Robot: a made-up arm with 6 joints. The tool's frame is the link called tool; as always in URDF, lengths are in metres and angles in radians.
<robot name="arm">
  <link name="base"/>
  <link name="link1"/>
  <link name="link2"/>
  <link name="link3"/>
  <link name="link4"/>
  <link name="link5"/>
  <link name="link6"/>
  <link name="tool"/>
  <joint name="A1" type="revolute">
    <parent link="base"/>
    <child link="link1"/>
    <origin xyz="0 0 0.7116"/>
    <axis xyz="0 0 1"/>
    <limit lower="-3.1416" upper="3.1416" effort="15" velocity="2.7"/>
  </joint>
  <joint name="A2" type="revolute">
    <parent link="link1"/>
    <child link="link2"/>
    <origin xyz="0.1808 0 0"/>
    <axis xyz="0 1 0"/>
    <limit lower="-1.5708" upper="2.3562" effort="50" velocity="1.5"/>
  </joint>
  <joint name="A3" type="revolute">
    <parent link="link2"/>
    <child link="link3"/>
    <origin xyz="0 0 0.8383"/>
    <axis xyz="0 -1 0"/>
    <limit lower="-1.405" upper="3.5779" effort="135" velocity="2.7"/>
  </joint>
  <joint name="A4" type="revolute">
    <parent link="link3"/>
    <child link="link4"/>
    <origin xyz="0 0 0.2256"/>
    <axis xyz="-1 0 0"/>
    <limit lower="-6.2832" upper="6.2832" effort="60" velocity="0.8"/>
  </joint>
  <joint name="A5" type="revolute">
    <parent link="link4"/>
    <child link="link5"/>
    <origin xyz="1.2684 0 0"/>
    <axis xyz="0 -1 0"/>
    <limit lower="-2.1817" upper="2.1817" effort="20" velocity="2.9"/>
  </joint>
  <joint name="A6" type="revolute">
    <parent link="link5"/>
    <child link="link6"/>
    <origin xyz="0.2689 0 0"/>
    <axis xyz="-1 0 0"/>
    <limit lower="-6.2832" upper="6.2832" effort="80" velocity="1.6"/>
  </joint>
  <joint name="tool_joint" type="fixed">
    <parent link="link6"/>
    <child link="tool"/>
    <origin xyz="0 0 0"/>
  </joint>
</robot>
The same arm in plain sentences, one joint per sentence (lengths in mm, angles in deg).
The arm has six revolute joints in a row. What follows holds with every joint at zero, and every direction is one of the base frame's.
Joint 1 is mounted 711.6 mm along +z from the base frame's origin and rotates about +z, from -180 to 180 deg.
Joint 2 is mounted 180.8 mm along +x from joint 1 and rotates about +y, from -90 to 135 deg.
Joint 3 is mounted 838.3 mm along +z from joint 2 and rotates about -y, from -80.5 to 205 deg.
Joint 4 is mounted 225.6 mm along +z from joint 3 and rotates about -x, from -360 to 360 deg.
Joint 5 is mounted 1268.4 mm along +x from joint 4 and rotates about -y, from -125 to 125 deg.
Joint 6 is mounted 268.9 mm along +x from joint 5 and rotates about -x, from -360 to 360 deg.
The tool frame, which is the frame that the pose is given for, is mounted at the same point as joint 6; its axes are parallel to the base frame's.

